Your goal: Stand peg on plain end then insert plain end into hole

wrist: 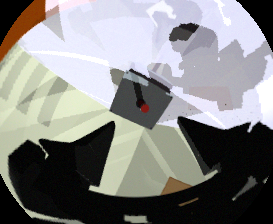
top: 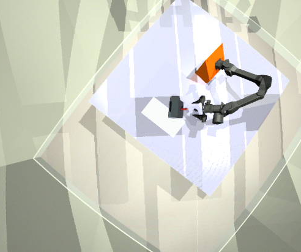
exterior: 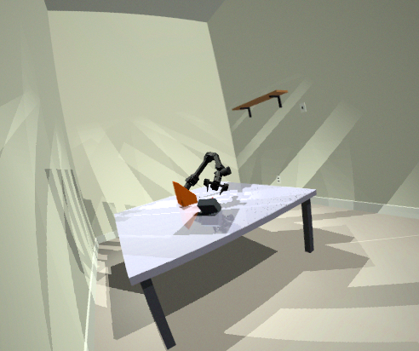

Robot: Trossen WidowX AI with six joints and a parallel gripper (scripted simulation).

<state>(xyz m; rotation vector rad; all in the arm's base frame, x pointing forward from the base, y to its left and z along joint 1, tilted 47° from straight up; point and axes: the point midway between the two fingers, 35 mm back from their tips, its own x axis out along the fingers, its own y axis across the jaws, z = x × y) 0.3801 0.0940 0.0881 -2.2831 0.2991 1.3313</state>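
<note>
The red peg lies 30 mm to the right of my gripper tip, 30 mm below it and 20 mm ahead of it. Also, from my gripper tip: grey sloped panel (70 mm to the right, 70 mm below, 60 mm ahead).
</note>
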